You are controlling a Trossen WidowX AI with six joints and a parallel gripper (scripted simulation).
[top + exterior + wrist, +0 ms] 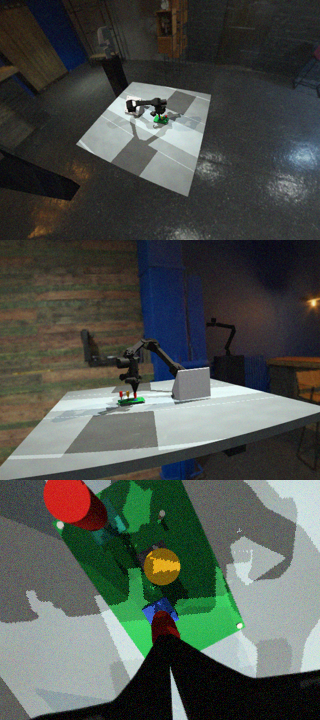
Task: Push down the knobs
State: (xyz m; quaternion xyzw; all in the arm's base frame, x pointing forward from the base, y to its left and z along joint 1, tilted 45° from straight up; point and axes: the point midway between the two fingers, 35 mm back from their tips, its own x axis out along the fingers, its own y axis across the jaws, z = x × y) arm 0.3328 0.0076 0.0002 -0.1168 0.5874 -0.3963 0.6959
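Right now my gripper tip is 20 mm above the red knob. From my gripper tip the other things lie so: yellow knob 40 mm ahead, 20 mm to the right, 10 mm below.
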